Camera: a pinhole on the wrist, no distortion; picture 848 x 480 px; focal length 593.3 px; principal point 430.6 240.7 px. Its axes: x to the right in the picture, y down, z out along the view. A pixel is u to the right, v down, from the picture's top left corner.
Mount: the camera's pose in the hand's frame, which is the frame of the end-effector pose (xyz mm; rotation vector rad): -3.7 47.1 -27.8 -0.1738 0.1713 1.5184
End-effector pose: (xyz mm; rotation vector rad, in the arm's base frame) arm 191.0 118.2 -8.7 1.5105 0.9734 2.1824
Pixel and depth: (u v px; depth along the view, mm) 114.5 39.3 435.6
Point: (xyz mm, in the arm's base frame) 536.2 422.4 118.9
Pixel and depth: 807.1 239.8 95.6
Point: 254.0 44.8 89.0
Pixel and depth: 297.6 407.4 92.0
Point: 269.1 88.8 17.4
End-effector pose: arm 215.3 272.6 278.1 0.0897 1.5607 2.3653
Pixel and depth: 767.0 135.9 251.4
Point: 158.2 365.4 565.2
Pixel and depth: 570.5 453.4 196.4
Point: 286.3 338.2 474.0
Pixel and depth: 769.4 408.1 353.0
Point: 292.0 369.6 694.2
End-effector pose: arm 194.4 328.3 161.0 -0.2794 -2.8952 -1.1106
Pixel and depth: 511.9 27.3 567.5
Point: 53.6 874.0 -43.2
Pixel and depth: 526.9 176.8 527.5
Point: 197.5 827.2 -21.8
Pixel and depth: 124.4 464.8 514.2
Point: 403.1 583.4 -312.8
